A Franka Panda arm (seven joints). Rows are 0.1 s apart.
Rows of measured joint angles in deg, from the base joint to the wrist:
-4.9, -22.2, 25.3, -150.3, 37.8, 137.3, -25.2
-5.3, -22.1, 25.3, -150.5, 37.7, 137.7, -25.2
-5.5, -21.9, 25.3, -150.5, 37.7, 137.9, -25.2
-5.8, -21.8, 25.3, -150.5, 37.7, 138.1, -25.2
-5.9, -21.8, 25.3, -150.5, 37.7, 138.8, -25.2
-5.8, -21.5, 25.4, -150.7, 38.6, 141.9, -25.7
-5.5, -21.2, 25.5, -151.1, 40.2, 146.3, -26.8
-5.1, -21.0, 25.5, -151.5, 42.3, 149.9, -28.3
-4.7, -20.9, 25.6, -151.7, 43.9, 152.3, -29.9
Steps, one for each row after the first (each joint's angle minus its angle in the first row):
-0.4, 0.1, 0.0, -0.2, -0.1, 0.4, 0.0
-0.6, 0.3, 0.0, -0.2, -0.1, 0.6, 0.0
-0.9, 0.4, 0.0, -0.2, -0.1, 0.8, 0.0
-1.0, 0.4, 0.0, -0.2, -0.1, 1.5, 0.0
-0.9, 0.7, 0.1, -0.4, 0.8, 4.6, -0.5
-0.6, 1.0, 0.2, -0.8, 2.4, 9.0, -1.6
-0.2, 1.2, 0.2, -1.2, 4.5, 12.6, -3.1
0.2, 1.3, 0.3, -1.4, 6.1, 15.0, -4.7

